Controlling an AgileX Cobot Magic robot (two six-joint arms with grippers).
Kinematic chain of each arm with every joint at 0, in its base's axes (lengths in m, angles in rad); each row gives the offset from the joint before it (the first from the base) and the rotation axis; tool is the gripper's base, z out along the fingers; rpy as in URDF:
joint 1: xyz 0 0 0.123 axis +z
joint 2: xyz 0 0 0 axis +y
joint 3: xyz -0.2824 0 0.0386 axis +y
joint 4: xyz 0.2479 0 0.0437 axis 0.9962 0 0.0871
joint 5: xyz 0 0 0 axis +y
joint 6: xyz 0.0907 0 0.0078 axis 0.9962 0 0.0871
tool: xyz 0 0 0 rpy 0 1.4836 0
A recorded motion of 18 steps. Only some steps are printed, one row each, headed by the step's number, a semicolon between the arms.
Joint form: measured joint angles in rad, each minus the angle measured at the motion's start. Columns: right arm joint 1, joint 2, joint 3, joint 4, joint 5, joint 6; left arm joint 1, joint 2, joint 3, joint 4, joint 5, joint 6.
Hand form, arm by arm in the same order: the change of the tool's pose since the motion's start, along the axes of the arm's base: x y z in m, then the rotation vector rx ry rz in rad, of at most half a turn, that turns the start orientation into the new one. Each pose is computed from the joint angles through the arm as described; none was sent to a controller.
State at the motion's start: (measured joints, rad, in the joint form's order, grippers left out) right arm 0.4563 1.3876 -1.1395 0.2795 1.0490 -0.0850; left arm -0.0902 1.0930 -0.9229 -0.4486 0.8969 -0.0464
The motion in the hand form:
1: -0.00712 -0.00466 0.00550 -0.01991 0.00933 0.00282; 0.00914 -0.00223 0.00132 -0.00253 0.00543 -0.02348
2: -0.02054 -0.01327 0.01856 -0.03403 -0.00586 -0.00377; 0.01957 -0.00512 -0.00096 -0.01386 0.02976 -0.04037
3: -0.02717 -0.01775 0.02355 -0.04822 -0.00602 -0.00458; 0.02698 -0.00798 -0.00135 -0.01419 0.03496 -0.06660
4: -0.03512 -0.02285 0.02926 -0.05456 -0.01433 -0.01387; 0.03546 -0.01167 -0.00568 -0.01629 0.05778 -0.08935
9: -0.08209 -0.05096 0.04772 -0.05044 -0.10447 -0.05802; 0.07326 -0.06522 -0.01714 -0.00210 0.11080 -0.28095
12: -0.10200 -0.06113 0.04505 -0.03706 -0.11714 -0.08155; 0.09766 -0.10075 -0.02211 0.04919 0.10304 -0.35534
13: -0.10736 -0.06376 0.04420 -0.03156 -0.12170 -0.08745; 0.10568 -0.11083 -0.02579 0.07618 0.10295 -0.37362
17: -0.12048 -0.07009 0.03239 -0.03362 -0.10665 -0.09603; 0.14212 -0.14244 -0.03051 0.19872 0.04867 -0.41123
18: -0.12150 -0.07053 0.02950 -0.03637 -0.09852 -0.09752; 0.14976 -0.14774 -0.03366 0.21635 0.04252 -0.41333
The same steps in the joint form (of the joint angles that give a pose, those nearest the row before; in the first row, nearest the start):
1: 0.0000 -0.0259 -0.0011 -0.0201 0.0428 0.0126; 0.0000 0.0385 -0.0306 -0.0187 0.0080 0.0286
2: 0.0000 -0.0853 -0.0011 -0.0488 0.0911 0.0356; -0.0011 0.0856 -0.0567 -0.0413 0.0180 0.0465
3: 0.0000 -0.1111 -0.0011 -0.0654 0.1218 0.0450; -0.0056 0.1179 -0.0795 -0.0561 0.0243 0.0732
4: 0.0000 -0.1451 0.0035 -0.0803 0.1440 0.0605; -0.0133 0.1590 -0.0975 -0.0685 0.0313 0.0906
9: 0.0000 -0.3564 0.0796 -0.1370 0.1880 0.1116; -0.1780 0.3676 -0.2508 -0.0811 0.0420 0.1218
12: 0.0000 -0.4440 0.1375 -0.1417 0.1958 0.1376; -0.2743 0.4981 -0.3816 -0.0197 0.0292 0.0904
13: 0.0000 -0.4683 0.1529 -0.1417 0.1970 0.1439; -0.2993 0.5418 -0.4235 0.0121 0.0280 0.0770
17: 0.0000 -0.5266 0.2222 -0.1406 0.1984 0.1544; -0.3655 0.7051 -0.6288 0.1696 0.0310 0.0192
18: 0.0000 -0.5304 0.2341 -0.1399 0.1985 0.1565; -0.3729 0.7395 -0.6664 0.1924 0.0310 0.0102

